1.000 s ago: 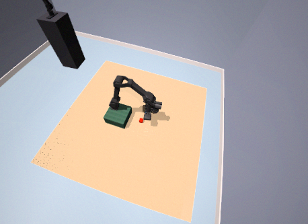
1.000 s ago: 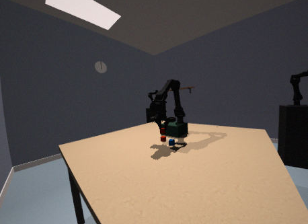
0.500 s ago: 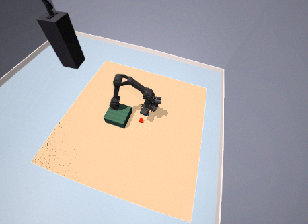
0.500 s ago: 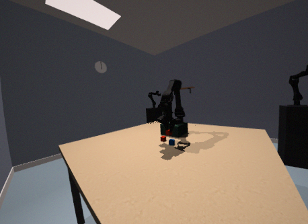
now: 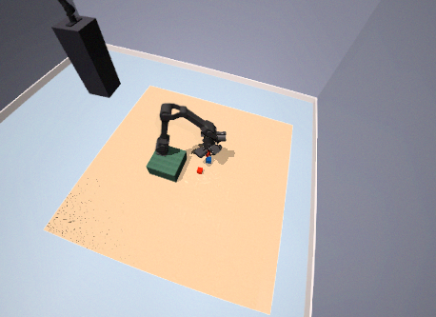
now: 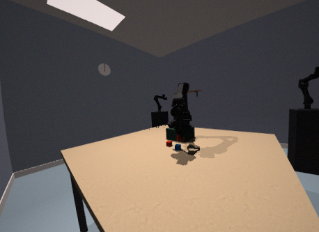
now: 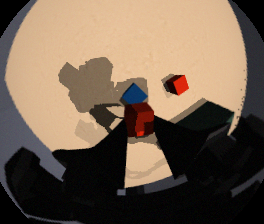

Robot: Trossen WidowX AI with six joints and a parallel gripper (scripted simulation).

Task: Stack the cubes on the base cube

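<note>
My gripper tip is 20 mm short of the blue cube, 10 mm to the left of it and 60 mm above it.
</note>
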